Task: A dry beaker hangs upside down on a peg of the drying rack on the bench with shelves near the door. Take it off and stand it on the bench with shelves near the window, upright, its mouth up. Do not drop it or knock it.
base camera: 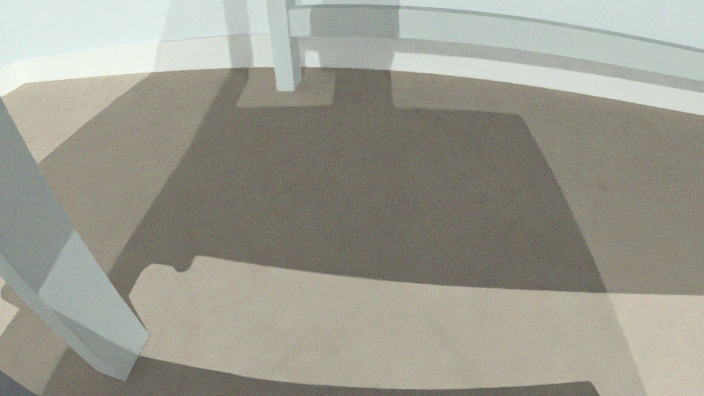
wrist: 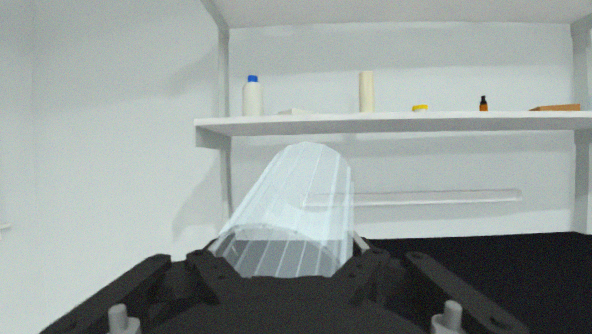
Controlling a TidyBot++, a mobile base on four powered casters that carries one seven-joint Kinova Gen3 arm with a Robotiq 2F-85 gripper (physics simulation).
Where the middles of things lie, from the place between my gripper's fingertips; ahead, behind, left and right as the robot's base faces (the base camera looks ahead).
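With the clear glass beaker (wrist: pixel 297 220) as my reference, my hand is 20 mm below it and 10 mm past it.
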